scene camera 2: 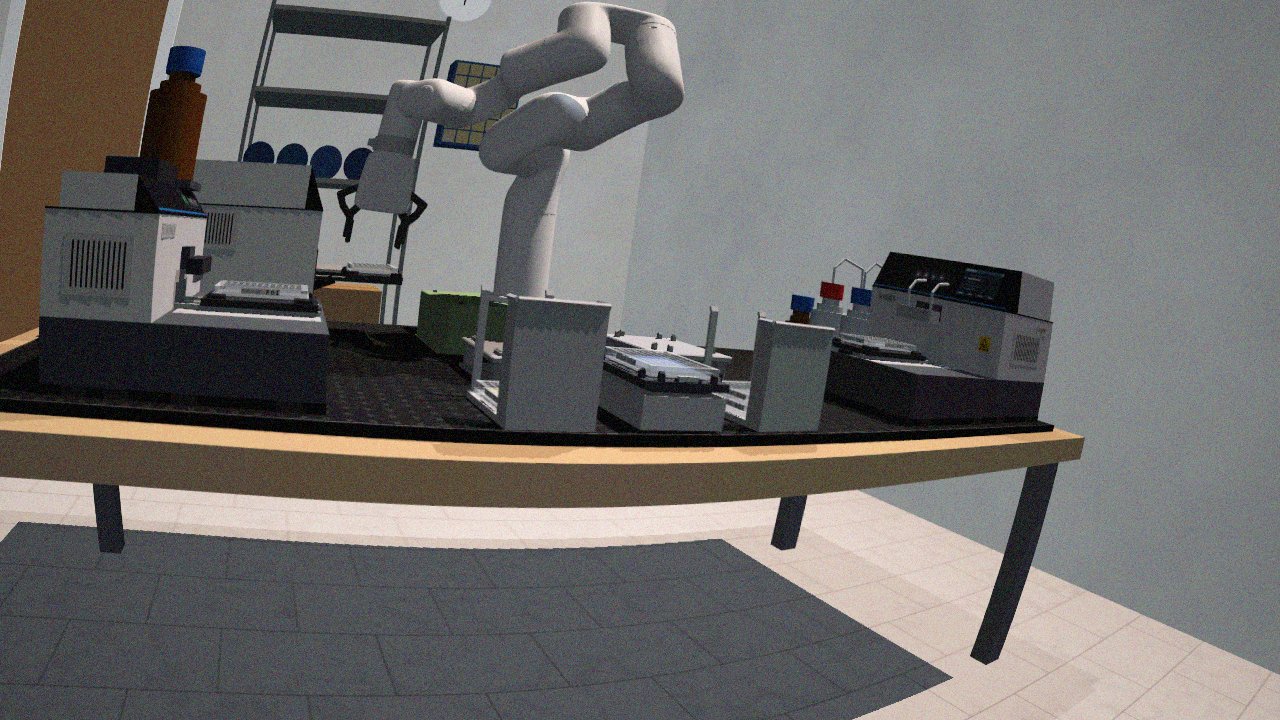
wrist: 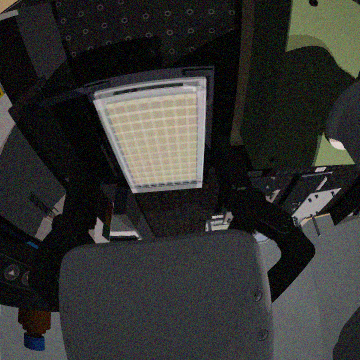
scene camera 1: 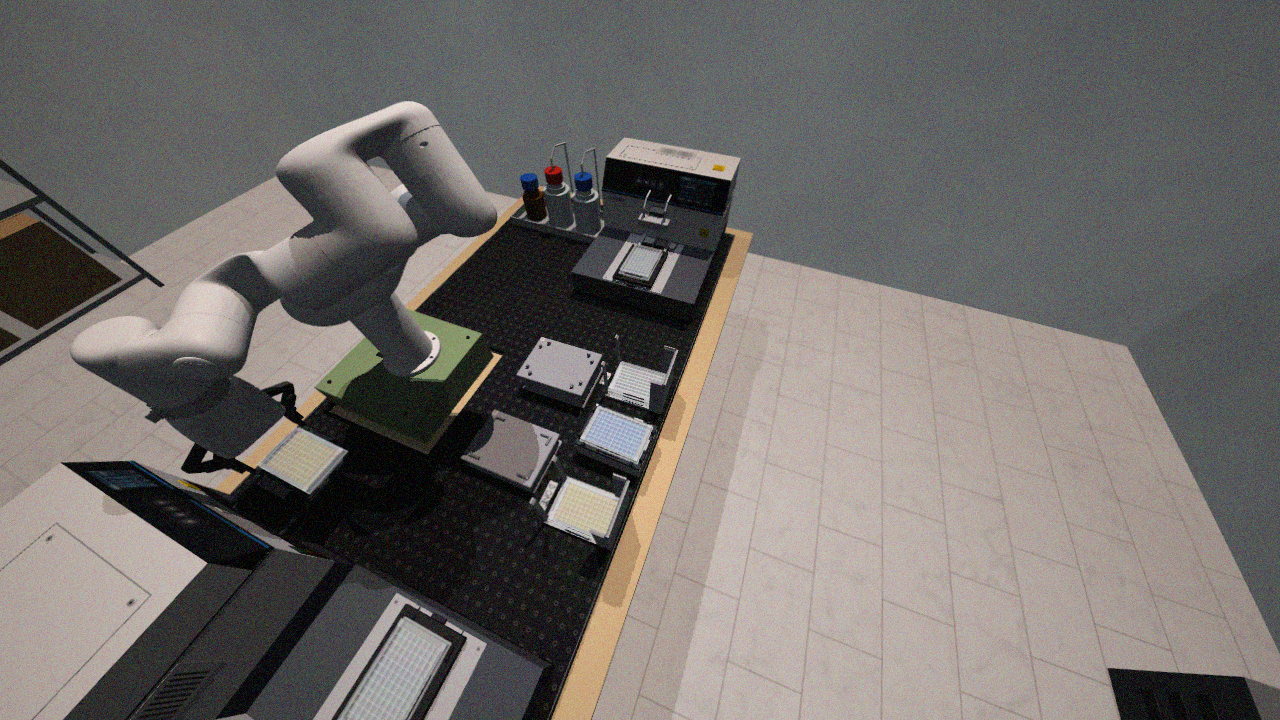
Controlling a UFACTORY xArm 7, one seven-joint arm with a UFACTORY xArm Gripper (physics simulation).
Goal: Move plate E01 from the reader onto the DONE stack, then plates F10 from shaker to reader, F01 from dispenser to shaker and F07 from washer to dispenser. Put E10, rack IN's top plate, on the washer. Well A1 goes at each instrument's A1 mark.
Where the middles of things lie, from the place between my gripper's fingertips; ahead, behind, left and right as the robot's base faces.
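My hand is 54 cm short of the cream well plate [scene camera 1: 579, 508], 10 cm to the right of it and 14 cm above it. Going by their middles, that cream well plate is the nearest to my hand of the things named here. The shaker [scene camera 2: 648, 405] is 54 cm ahead of my hand, 25 cm to the left of it and 12 cm below it. And the bottles [scene camera 1: 585, 199] are 8 cm ahead of my hand, 98 cm to the left of it and 6 cm below it; going by their middles, of the things named here the bottles are the farthest from my hand.
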